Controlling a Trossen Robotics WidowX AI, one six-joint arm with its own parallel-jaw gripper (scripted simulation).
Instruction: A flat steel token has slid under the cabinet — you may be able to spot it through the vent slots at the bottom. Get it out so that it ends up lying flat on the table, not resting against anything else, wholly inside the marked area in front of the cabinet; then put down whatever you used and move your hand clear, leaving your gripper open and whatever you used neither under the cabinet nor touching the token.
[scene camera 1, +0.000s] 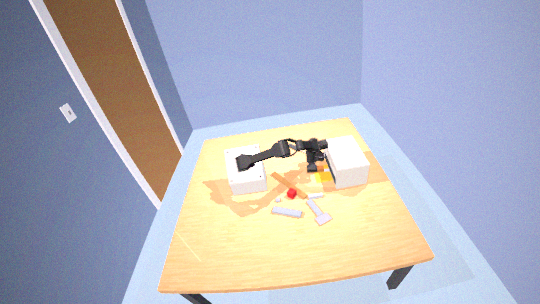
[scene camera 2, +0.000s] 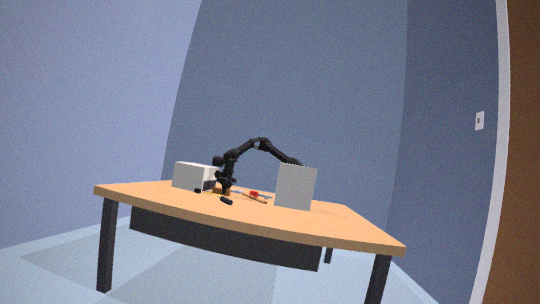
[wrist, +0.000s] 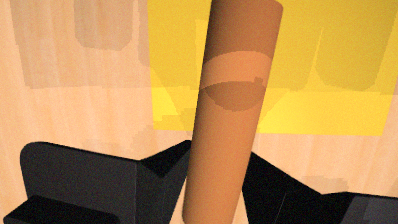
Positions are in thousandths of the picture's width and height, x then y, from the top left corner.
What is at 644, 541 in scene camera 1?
A white cabinet.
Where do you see a white cabinet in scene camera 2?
356, 584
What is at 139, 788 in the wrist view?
My gripper.
